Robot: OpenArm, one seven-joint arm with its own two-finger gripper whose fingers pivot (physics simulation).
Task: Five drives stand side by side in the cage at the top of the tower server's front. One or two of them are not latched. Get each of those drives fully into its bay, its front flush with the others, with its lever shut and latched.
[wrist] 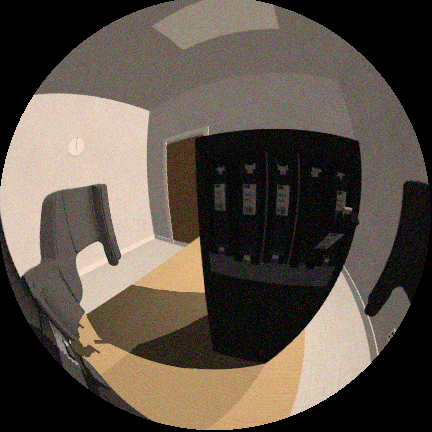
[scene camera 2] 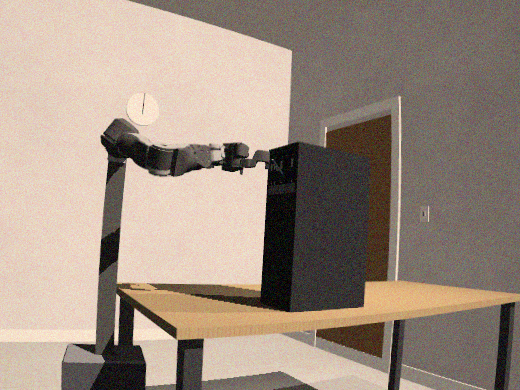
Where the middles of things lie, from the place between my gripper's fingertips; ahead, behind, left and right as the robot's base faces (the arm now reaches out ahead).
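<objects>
My hand is 19 cm above the black tower server (scene camera 2: 315,240), and it's 24 cm short of the server and 2 cm to the right of it.
</objects>
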